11 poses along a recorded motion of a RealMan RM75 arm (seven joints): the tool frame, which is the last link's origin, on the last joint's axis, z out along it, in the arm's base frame.
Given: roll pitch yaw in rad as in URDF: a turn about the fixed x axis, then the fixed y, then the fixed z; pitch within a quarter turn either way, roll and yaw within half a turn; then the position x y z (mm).
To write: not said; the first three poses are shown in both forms.
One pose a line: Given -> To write
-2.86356 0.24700 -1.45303 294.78 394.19 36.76 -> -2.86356 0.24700 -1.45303 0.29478 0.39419 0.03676
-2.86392 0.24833 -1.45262 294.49 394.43 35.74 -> -2.86392 0.24833 -1.45262 0.29449 0.39443 0.03574
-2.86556 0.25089 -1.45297 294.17 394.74 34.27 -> -2.86556 0.25089 -1.45297 0.29417 0.39474 0.03427
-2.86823 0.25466 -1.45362 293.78 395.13 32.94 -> -2.86823 0.25466 -1.45362 0.29378 0.39513 0.03294
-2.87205 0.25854 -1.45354 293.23 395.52 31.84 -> -2.87205 0.25854 -1.45354 0.29323 0.39552 0.03184
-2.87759 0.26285 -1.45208 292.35 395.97 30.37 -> -2.87759 0.26285 -1.45208 0.29235 0.39597 0.03037
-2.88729 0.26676 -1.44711 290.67 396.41 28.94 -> -2.88729 0.26676 -1.44711 0.29067 0.39641 0.02894
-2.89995 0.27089 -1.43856 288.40 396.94 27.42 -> -2.89995 0.27089 -1.43856 0.28840 0.39694 0.02742
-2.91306 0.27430 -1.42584 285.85 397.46 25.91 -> -2.91306 0.27430 -1.42584 0.28585 0.39746 0.02591
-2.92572 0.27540 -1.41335 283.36 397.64 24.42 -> -2.92572 0.27540 -1.41335 0.28336 0.39764 0.02442
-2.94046 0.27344 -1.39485 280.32 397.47 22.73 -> -2.94046 0.27344 -1.39485 0.28032 0.39747 0.02273
